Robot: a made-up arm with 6 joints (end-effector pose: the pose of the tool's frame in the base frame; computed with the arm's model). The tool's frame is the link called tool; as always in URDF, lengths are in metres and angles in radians. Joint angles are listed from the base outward.
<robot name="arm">
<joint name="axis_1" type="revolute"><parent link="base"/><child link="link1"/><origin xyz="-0.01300 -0.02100 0.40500" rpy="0.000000 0.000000 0.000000"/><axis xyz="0 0 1"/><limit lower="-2.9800" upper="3.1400" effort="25" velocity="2.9"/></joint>
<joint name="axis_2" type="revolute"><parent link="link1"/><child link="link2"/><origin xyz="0.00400 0.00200 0.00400" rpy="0.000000 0.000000 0.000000"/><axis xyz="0 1 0"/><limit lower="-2.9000" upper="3.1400" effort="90" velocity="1.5"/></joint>
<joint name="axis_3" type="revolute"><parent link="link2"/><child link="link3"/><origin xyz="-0.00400 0.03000 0.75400" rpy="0.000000 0.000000 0.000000"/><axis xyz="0 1 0"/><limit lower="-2.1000" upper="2.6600" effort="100" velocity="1.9"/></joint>
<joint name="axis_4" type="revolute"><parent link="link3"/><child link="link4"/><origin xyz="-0.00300 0.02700 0.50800" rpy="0.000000 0.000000 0.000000"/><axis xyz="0 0 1"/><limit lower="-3.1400" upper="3.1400" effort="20" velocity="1"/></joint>
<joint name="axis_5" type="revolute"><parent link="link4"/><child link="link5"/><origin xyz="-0.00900 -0.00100 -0.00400" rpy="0.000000 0.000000 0.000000"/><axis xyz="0 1 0"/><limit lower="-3.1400" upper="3.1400" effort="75" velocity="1.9"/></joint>
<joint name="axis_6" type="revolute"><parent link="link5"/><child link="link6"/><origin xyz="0.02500 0.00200 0.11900" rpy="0.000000 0.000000 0.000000"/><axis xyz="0 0 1"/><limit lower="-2.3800" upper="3.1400" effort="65" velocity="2.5"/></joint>
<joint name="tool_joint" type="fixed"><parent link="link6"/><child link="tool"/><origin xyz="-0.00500 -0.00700 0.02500" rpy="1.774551 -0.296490 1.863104"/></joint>
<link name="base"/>
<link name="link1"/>
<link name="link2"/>
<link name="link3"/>
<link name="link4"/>
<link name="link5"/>
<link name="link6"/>
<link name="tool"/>
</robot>
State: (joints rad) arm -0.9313 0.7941 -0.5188 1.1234 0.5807 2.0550
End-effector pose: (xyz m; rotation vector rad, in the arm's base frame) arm 0.5479 -0.5283 1.5128 0.2828 -1.1414 -1.3453
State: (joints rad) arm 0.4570 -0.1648 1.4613 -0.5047 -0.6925 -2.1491
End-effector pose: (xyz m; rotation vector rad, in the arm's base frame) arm 0.3542 0.2794 1.3920 1.1532 0.0509 -0.1018
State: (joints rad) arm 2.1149 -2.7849 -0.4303 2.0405 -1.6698 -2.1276
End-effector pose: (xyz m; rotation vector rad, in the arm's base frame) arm 0.2010 -0.2149 -0.8132 1.3359 0.7656 -1.0626
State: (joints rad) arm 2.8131 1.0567 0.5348 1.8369 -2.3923 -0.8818
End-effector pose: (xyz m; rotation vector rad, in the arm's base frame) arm -1.0055 0.3765 0.7469 -1.4940 -1.6708 -0.0528
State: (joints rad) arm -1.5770 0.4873 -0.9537 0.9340 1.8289 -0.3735
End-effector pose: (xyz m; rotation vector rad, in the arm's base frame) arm 0.1435 -0.2399 1.5127 2.8863 0.7954 -0.6276
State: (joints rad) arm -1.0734 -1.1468 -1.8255 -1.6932 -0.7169 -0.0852
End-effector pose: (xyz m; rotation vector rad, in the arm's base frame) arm -0.2611 0.7461 0.0996 -1.2944 -1.7875 1.0406
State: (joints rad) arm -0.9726 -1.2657 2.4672 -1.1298 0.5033 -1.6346
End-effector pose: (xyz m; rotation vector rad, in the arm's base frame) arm -0.0891 0.0774 0.8229 1.1170 -0.4992 -2.4847
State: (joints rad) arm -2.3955 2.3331 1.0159 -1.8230 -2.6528 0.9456
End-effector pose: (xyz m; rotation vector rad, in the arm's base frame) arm -0.2407 -0.4476 -0.4872 -1.5672 -1.6816 -2.0937
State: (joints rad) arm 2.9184 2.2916 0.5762 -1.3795 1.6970 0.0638
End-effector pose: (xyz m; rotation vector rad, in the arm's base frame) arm -0.6641 0.1997 -0.5381 0.4870 0.5477 -0.1752
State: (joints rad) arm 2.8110 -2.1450 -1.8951 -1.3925 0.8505 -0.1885
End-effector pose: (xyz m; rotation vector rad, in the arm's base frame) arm 0.1710 -0.0294 -0.3775 -0.2327 1.2008 -0.0257
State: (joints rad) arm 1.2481 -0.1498 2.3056 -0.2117 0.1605 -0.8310
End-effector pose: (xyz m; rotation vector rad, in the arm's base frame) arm 0.0669 0.3839 0.7764 0.4861 2.1512 -1.1365
